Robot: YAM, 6 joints.
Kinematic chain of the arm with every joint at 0, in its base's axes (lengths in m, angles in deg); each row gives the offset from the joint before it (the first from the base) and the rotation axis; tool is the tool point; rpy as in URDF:
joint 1: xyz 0 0 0.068 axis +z
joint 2: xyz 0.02 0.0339 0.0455 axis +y
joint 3: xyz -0.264 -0.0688 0 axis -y
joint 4: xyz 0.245 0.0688 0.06 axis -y
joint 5: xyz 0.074 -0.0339 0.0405 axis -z
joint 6: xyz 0.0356 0 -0.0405 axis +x
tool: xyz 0 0 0 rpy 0 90 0
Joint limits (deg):
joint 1: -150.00..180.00
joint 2: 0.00..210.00
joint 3: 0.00..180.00
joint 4: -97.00..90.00
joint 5: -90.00..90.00
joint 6: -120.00..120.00
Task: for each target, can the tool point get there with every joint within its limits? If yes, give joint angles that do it. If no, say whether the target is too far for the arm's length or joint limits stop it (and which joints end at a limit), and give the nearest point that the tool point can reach.
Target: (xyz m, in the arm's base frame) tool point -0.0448 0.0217 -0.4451
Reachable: no: joint limits stop it (at a limit: joint 2) | nearest point -0.0862 0.0417 -0.3465 | short by 0.109 m
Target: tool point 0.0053 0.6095 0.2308
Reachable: yes | joints 87.60 154.64 135.50 34.78 -34.59 -5.52
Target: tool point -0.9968 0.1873 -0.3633
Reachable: no: too far | nearest point -0.5743 0.1079 -0.1571 | short by 0.477 m
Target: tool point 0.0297 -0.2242 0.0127
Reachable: yes | joints -83.92 120.94 15.19 62.25 -9.36 -62.74
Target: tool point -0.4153 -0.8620 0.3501
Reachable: no: too far | nearest point -0.2721 -0.5647 0.2667 | short by 0.340 m
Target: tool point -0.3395 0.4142 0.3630
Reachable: yes | joints 132.48 130.88 127.79 5.04 55.48 41.02
